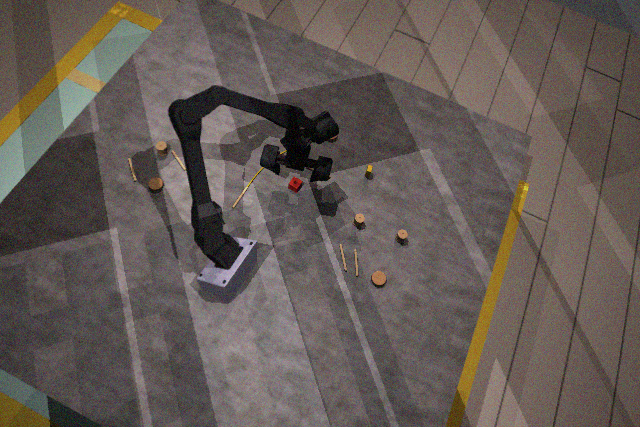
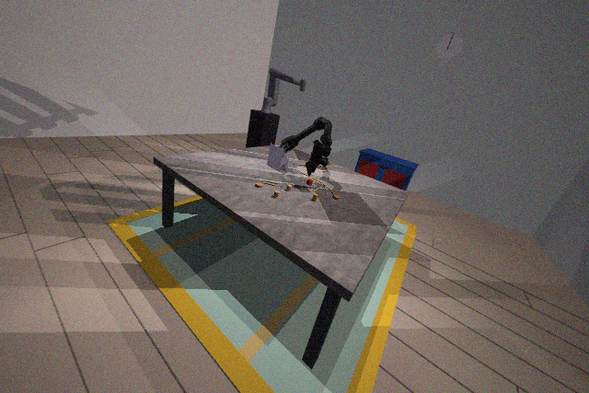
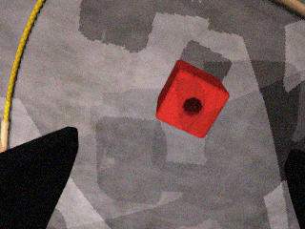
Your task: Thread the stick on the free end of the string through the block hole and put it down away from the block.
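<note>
My gripper tip is 5 cm above the red block. Also, from my gripper tip: round wooden block (21 cm to the right, 5 cm below); then yellow block (16 cm ahead, 17 cm to the right, 5 cm below); then round wooden button (22 cm ahead, 1 cm to the right, 6 cm below).
</note>
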